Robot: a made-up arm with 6 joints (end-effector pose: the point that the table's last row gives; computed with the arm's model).
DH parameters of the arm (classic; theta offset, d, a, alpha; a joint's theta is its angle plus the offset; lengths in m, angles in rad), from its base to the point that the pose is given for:
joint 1: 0 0.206 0 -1.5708
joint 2: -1.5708 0 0.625 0
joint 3: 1.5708 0.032 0 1.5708
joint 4: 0 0.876 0 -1.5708
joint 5: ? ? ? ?
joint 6: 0 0.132 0 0
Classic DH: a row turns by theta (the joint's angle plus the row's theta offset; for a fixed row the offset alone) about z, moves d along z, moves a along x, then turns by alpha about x.
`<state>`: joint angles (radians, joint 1 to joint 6).
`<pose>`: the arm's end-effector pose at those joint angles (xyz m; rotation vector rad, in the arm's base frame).
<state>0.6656 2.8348 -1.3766 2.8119 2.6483 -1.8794</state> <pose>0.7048 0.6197 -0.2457 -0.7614 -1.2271 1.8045</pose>
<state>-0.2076 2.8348 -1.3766 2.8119 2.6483 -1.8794</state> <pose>0.9277 -0.1420 -0.2457 -1.0797 -0.7056 1.0758</pose>
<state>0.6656 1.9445 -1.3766 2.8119 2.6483 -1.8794</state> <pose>0.7076 0.6220 0.6501 -1.0909 -2.0516 1.1090</pose>
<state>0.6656 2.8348 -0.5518 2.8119 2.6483 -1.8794</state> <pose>0.5989 0.5366 -0.8415 -0.3732 -0.3491 2.1525</pose>
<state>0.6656 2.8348 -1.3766 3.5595 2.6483 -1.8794</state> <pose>0.7331 0.5840 -0.2477 0.0344 -1.3737 1.4507</pose>
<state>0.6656 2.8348 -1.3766 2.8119 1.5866 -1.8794</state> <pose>0.7743 0.7029 -0.1675 -0.4118 -0.0289 1.8890</pose>
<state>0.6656 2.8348 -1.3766 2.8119 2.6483 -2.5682</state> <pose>0.7048 0.6197 -0.2457 -0.2752 -1.2850 1.2327</pose>
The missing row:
joint 5: 0 0 0 1.5708
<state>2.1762 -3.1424 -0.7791 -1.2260 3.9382 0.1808</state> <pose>-0.4262 0.4035 -0.9538 0.6861 1.0251 -2.7536</pose>
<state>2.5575 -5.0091 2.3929 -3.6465 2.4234 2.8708</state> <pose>-0.2693 0.0893 -0.3213 -1.6580 0.1899 2.4219</pose>
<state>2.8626 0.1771 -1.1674 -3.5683 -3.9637 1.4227</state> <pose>0.5527 -0.2332 1.1788 2.5367 1.6862 -0.5722</pose>
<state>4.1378 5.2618 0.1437 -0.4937 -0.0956 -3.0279</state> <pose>0.7466 1.0832 1.1675 -0.5859 0.7806 0.5473</pose>
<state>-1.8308 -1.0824 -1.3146 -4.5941 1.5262 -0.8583</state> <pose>0.4501 1.0580 -0.1598 2.1409 -0.2176 1.8772</pose>
